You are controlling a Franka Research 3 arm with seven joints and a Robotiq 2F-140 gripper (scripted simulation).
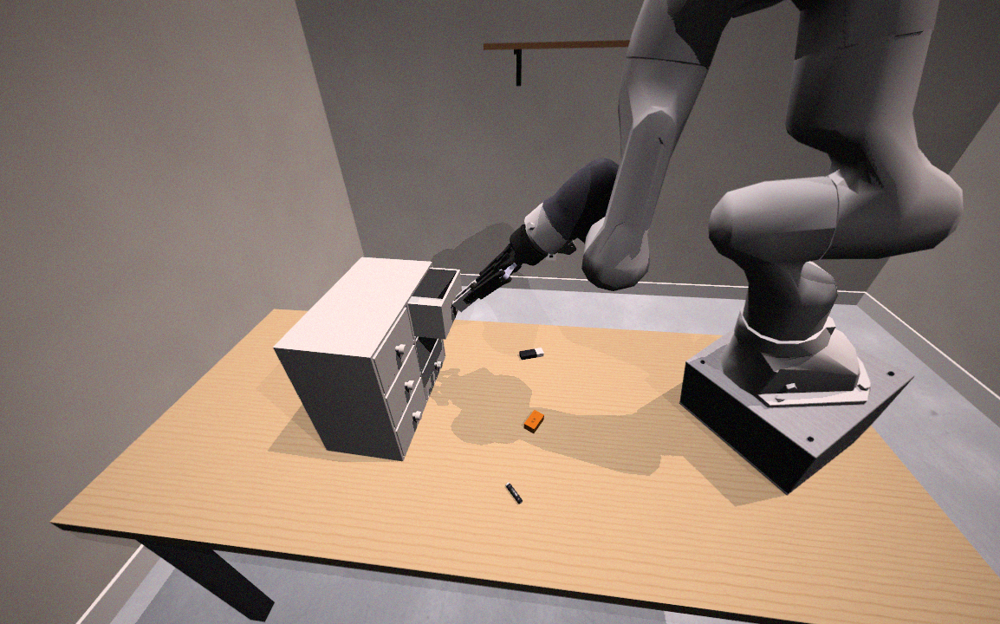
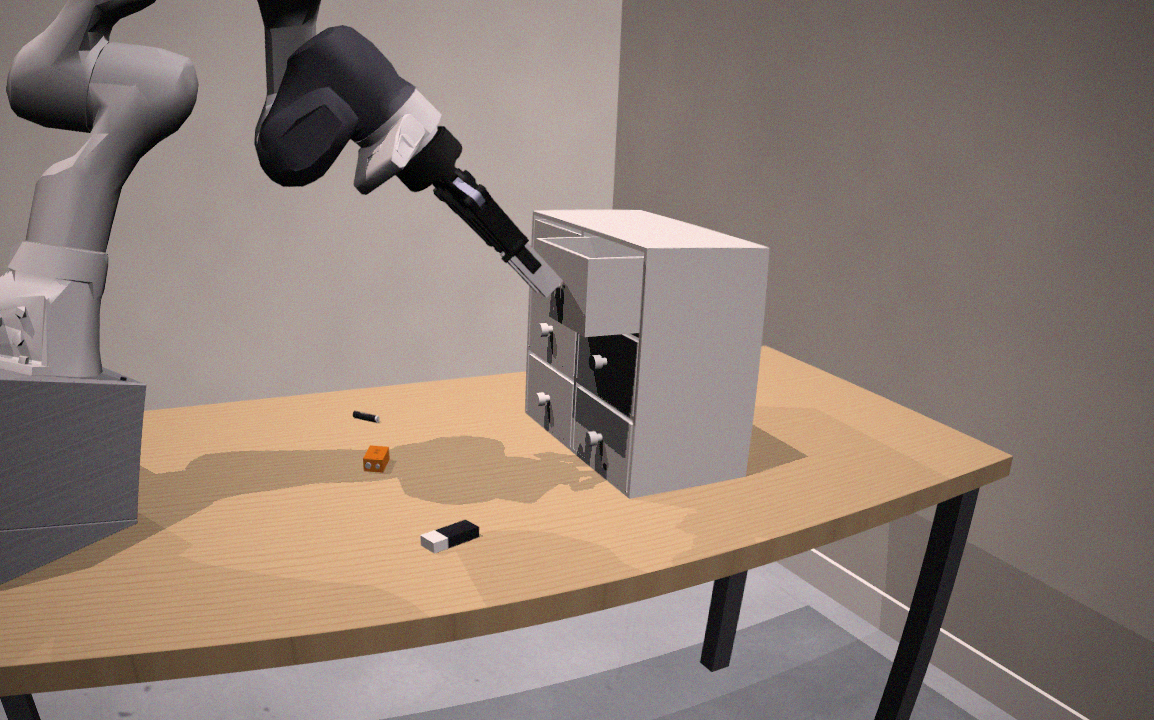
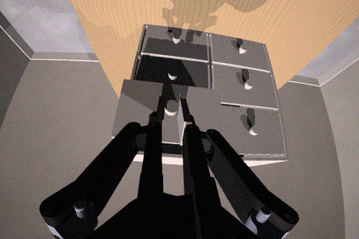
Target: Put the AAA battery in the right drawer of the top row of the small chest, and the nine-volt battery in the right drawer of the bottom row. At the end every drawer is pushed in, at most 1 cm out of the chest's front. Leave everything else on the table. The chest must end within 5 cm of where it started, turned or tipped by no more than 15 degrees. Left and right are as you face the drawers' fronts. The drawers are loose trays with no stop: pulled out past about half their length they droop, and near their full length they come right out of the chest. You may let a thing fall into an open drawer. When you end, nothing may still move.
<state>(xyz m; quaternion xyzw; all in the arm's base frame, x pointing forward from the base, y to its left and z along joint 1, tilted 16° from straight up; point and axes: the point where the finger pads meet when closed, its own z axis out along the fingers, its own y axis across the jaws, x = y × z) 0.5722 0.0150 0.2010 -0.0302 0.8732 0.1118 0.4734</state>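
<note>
Right now the AAA battery is 18 cm behind my hand, 25 cm to the left of it and 26 cm below it. Round my hand: orange nine-volt battery (18 cm behind, 7 cm to the left, 26 cm below).
</note>
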